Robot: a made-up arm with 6 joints.
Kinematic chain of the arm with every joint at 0, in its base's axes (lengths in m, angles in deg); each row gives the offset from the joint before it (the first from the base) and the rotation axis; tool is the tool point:
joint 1: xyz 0 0 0.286 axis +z
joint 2: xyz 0 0 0 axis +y
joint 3: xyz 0 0 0.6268 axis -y
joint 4: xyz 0 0 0 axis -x
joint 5: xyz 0.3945 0 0 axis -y
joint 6: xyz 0 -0.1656 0 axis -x
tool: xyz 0 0 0
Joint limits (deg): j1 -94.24..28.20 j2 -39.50..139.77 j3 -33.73..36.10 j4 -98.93..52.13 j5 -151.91..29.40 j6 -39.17..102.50
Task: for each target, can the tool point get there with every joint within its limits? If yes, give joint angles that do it. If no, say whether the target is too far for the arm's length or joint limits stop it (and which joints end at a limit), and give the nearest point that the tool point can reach.
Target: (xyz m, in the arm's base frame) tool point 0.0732 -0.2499 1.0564
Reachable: yes | joints -36.66 -14.34 17.57 -18.82 -37.17 -11.90
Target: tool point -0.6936 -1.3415 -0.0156
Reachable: no: too far | nearest point -0.2104 -0.9322 0.0808 | short by 0.641 m
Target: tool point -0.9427 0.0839 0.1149
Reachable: no: joint limits stop it (at a limit: joint 1, joint 2, joint 3) | nearest point -0.1552 0.0052 -0.1797 | short by 0.844 m
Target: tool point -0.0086 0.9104 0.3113
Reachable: no: joint limits stop it (at a limit: joint 1, joint 4) | nearest point 0.3603 0.2224 0.3113 | short by 0.781 m
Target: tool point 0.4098 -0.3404 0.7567
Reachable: yes | joints -36.15 11.94 14.78 -78.45 -13.24 -10.15
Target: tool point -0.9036 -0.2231 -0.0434
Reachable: no: joint limits stop it (at a limit: joint 1, joint 3) | nearest point -0.1892 -0.3219 -0.0954 | short by 0.723 m
